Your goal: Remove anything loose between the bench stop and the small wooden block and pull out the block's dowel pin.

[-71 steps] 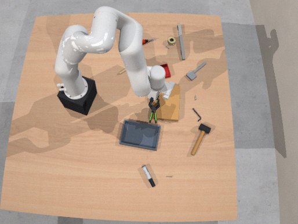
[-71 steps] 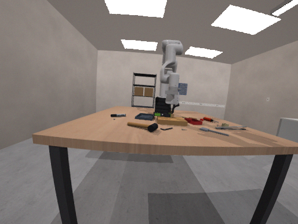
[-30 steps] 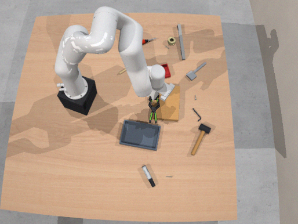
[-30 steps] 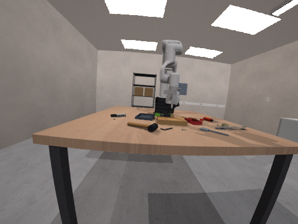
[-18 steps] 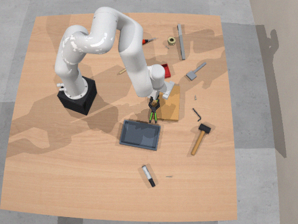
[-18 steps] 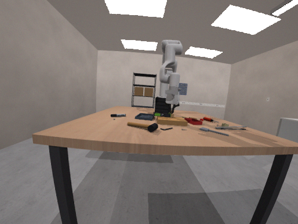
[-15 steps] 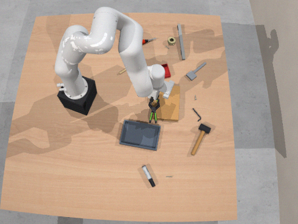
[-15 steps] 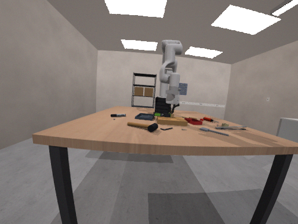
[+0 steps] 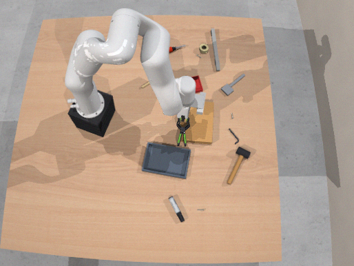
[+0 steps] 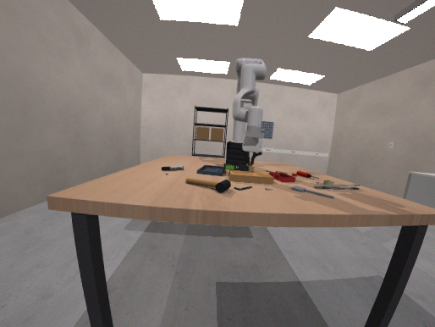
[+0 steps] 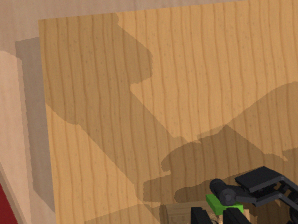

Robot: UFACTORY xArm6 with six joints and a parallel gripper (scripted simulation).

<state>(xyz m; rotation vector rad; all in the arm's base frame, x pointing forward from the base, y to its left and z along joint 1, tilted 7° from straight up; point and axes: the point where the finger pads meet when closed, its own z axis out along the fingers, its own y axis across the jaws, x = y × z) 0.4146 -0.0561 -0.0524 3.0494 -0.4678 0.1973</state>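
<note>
The dowel pin lies 20 mm below my hand. From my hand the other things lie so: small wooden block: 40 mm below; red tray: 40 mm ahead, 170 mm to the left, 70 mm below; dark grey tray: 110 mm behind, 180 mm to the right, 70 mm below.
</note>
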